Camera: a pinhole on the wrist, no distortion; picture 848 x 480 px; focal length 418.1 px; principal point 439.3 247.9 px. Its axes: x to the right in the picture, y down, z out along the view. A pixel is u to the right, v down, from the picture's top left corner.
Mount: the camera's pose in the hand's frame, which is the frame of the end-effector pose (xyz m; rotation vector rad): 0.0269 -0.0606 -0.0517 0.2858 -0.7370 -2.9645
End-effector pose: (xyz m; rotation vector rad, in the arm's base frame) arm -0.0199 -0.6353 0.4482 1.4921 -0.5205 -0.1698
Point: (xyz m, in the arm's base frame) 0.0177 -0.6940 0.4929
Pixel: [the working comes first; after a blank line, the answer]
In the camera's frame: -0.0649 -0.0377 0.1101

193 105
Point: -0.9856 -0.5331 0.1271
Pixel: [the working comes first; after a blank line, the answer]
In the camera's frame: 0.9153 0.1896 0.5023

outside the picture
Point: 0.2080 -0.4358 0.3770
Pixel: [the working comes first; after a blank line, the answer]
In the camera's frame: -0.0312 -0.0711 -0.2277

behind the camera
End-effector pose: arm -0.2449 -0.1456 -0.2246 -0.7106 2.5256 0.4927
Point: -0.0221 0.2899 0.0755
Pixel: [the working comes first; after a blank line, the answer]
In the camera's frame: 0.4604 -0.2849 0.3275

outside the picture
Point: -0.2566 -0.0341 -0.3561
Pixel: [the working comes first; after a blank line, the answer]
In the camera's frame: -0.0553 -0.0164 0.2369

342 219
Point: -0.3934 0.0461 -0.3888
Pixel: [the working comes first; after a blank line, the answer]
In the camera's frame: -0.1610 -0.1243 0.2953

211 72
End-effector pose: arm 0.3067 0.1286 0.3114 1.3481 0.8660 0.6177
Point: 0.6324 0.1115 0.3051
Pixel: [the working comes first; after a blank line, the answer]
In the camera's frame: -0.2031 0.0848 0.2957

152 368
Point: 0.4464 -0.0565 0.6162
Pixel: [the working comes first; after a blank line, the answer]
In the camera's frame: 0.0645 -0.1822 0.4251

503 69
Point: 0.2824 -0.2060 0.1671
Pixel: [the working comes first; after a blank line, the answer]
In the camera's frame: 0.2597 0.2137 0.1882

outside the picture
